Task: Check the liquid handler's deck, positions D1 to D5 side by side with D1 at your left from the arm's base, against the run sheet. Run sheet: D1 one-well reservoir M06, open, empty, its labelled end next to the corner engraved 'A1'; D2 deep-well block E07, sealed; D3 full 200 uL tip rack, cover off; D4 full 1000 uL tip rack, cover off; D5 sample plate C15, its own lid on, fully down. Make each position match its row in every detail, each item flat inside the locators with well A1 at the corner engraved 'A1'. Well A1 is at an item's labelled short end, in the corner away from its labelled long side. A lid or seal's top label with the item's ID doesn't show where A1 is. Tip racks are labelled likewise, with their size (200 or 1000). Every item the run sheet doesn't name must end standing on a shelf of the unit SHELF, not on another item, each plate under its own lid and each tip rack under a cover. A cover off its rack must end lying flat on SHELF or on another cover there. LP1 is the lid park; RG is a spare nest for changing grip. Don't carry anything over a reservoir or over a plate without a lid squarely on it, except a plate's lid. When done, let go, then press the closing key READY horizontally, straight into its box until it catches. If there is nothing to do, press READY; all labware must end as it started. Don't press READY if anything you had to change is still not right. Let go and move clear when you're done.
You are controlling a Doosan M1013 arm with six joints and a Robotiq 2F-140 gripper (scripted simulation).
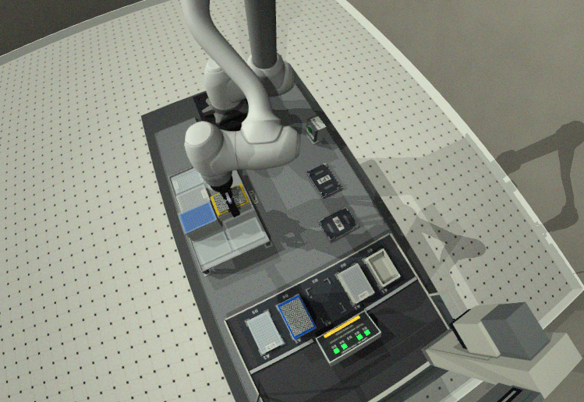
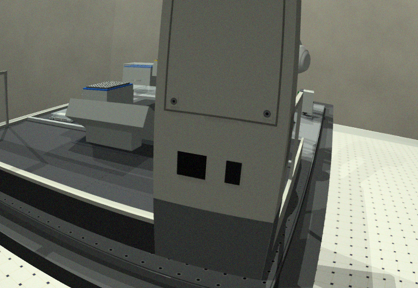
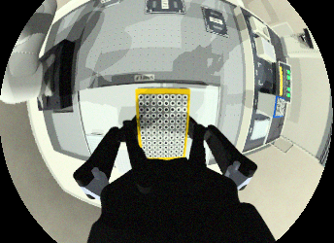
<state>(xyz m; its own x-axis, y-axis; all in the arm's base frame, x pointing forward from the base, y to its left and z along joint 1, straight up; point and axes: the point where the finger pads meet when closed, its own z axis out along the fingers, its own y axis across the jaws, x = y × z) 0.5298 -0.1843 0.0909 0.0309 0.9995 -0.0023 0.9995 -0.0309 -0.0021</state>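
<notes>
The shelf unit is 5 cm behind my hand, 7 cm to the right of it and 10 cm below it. Also, from my hand: blue-rimmed tip rack (48 cm ahead, 3 cm to the left, 4 cm below); then spare nest (23 cm ahead, 36 cm to the left, 15 cm below); then yellow-rimmed tip rack (1 cm behind, 1 cm to the left, 1 cm above).
</notes>
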